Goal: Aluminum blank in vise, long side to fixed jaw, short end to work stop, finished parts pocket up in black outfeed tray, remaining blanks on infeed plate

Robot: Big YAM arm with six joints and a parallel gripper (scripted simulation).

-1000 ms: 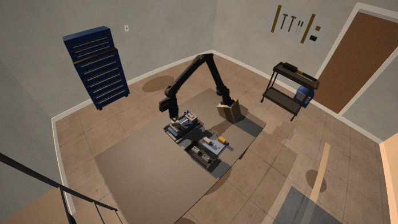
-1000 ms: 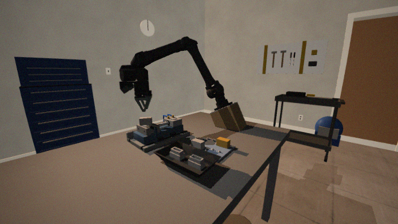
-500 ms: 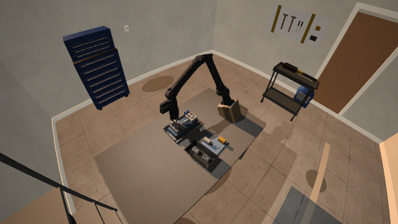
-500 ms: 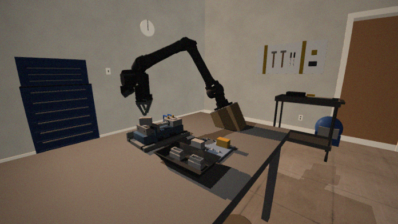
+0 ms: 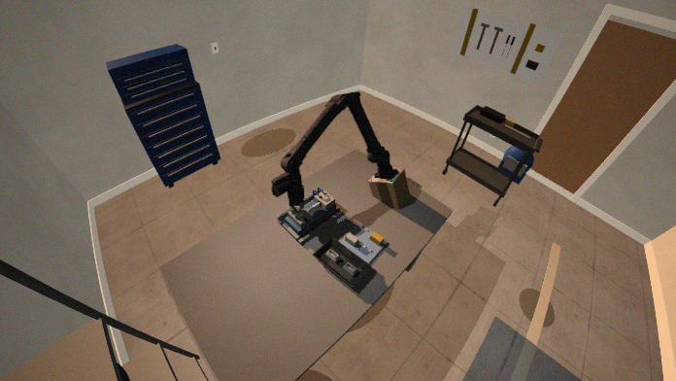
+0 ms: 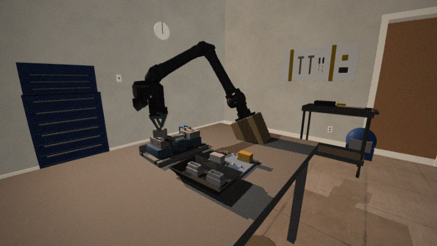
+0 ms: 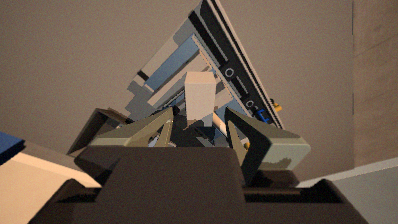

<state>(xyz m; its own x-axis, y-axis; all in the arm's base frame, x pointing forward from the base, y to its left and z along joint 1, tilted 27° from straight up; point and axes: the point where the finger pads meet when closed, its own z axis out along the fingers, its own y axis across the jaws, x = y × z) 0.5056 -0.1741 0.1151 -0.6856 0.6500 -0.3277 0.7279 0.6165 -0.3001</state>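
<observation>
The vise is 100 mm below my hand, 70 mm behind it and 20 mm to the left of it. Round my hand: yellow brass blank: 370 mm to the left, 160 mm behind, 120 mm below.
</observation>
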